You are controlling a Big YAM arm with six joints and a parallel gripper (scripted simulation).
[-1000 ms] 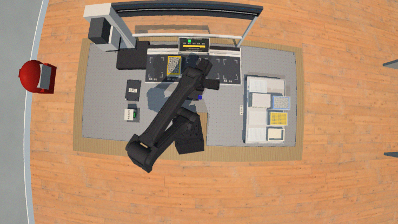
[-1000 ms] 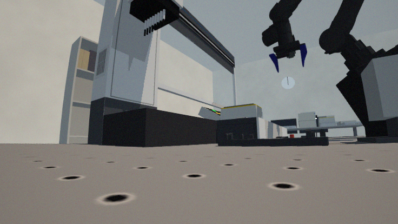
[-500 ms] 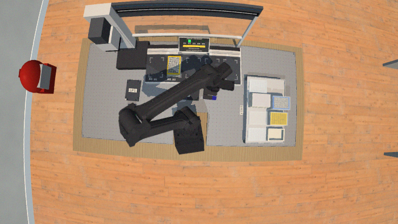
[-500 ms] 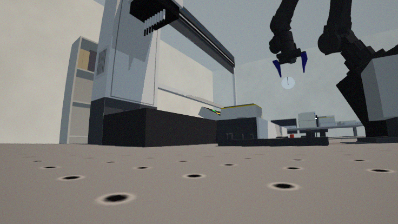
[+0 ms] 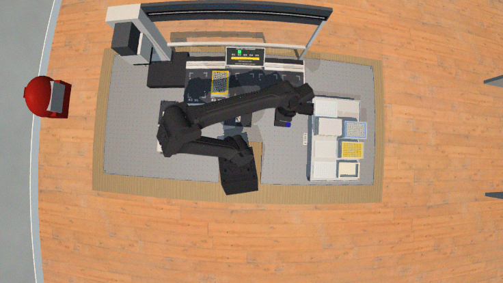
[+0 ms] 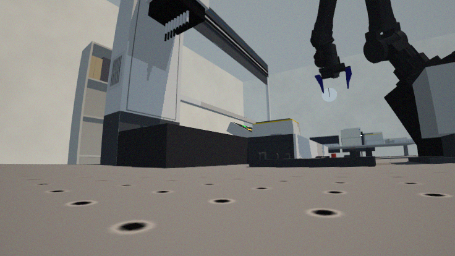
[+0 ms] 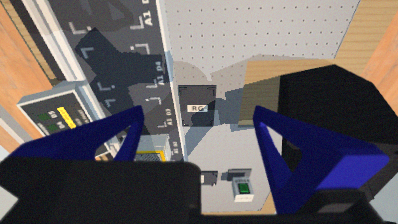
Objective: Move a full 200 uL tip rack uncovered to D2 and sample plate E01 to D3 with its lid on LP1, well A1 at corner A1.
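Right now my hand is 280 mm to the left of the clear plate lid, 220 mm above it and 50 mm short of it. From my hand the other things lie so: regrip nest RG (280 mm below, 190 mm to the left, 20 mm ahead); then white sealed block (280 mm to the right, 170 mm below, 50 mm behind); then shelf label (290 mm below, 170 mm to the right, 100 mm behind).
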